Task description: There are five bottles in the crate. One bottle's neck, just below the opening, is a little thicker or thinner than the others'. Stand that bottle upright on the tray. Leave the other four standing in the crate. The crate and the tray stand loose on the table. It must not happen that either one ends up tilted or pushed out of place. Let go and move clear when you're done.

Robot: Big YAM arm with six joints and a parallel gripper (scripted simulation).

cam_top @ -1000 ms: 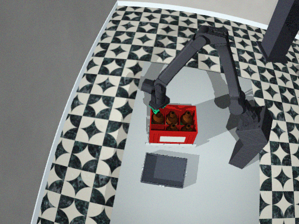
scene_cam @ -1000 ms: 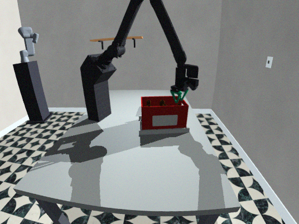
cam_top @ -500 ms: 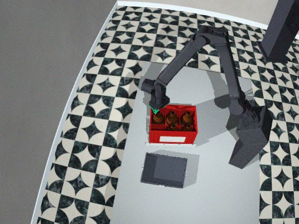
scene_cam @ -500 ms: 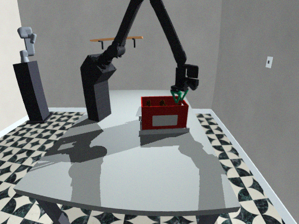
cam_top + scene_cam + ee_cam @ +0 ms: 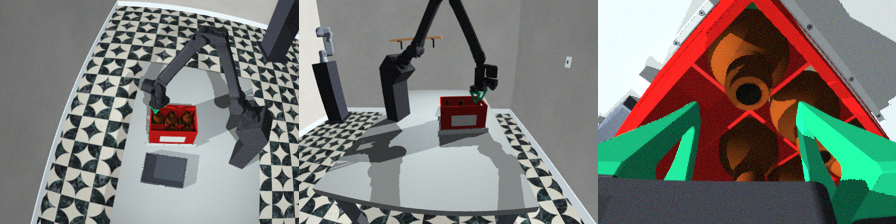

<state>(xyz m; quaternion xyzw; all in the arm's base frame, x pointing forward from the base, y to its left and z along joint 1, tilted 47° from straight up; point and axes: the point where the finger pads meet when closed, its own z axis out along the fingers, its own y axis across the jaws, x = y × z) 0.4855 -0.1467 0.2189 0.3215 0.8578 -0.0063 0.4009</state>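
Now: the glass bottle 9 cm behind my hand, 1 cm to the left of it and 10 cm below it. The rest, counted from my hand: crate: 9 cm behind, 5 cm to the left, 11 cm below; dark grey tray: 2 cm behind, 32 cm to the left, 18 cm below.
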